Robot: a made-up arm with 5 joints.
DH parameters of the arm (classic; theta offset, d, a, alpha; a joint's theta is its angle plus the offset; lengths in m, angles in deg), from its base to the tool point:
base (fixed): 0 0 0.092 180
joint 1: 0 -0.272 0.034 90
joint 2: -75.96 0 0.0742 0
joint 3: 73.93 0 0.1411 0
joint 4: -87.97 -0.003 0 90
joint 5: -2.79 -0.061 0 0
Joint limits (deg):
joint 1: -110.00..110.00
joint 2: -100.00..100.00
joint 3: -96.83..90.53
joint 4: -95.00..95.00
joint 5: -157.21..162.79
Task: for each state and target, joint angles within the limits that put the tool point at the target. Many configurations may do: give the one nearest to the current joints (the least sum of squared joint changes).
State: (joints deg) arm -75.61 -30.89 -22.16 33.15 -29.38
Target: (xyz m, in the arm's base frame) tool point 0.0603 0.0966 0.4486
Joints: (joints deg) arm -109.86 -59.23 -3.85 66.55 -29.38
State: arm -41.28 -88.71 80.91 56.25 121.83
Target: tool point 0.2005 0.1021 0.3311
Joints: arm -44.41 -87.54 65.21 41.65 121.83
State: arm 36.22 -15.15 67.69 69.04 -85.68
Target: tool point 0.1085 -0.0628 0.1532
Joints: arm 72.63 7.09 69.95 45.00 -85.68
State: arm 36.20 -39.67 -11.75 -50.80 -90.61
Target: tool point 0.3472 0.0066 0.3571
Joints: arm -2.15 7.26 -0.03 -35.35 -90.61
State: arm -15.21 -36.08 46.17 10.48 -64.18
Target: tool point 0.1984 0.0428 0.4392
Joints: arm -23.41 -79.07 34.34 11.87 -64.18
